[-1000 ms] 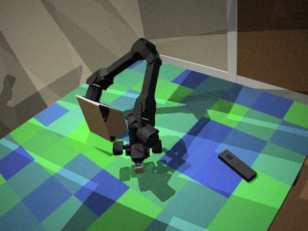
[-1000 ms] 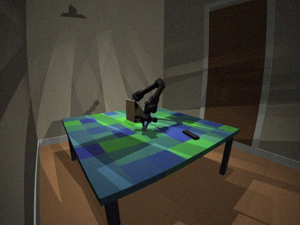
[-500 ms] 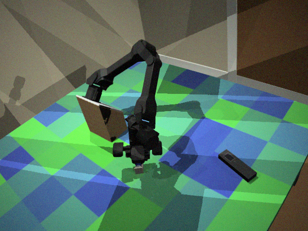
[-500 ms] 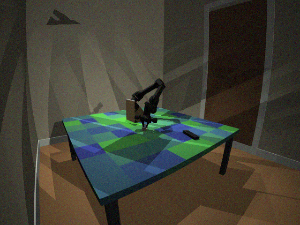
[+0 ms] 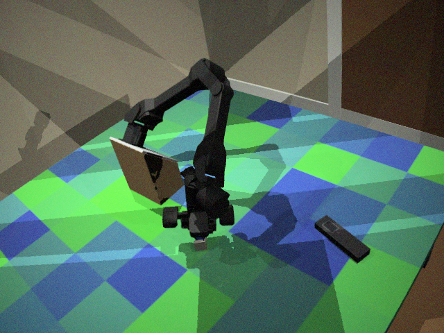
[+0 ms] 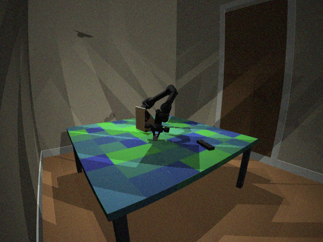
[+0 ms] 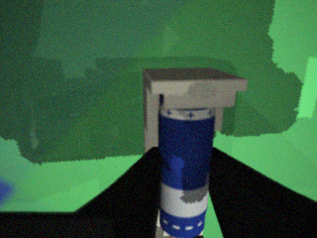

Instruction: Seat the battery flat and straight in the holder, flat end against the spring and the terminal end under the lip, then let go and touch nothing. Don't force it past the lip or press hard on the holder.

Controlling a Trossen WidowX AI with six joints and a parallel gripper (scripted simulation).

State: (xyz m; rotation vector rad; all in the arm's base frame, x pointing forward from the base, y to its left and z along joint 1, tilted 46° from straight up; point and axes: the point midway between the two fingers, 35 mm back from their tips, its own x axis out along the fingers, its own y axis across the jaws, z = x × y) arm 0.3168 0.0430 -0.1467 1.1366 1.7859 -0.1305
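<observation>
My gripper tip is now 1 cm below the battery. From my gripper tip the other things lie so: black bar: 33 cm ahead, 19 cm to the left, 1 cm above.
</observation>
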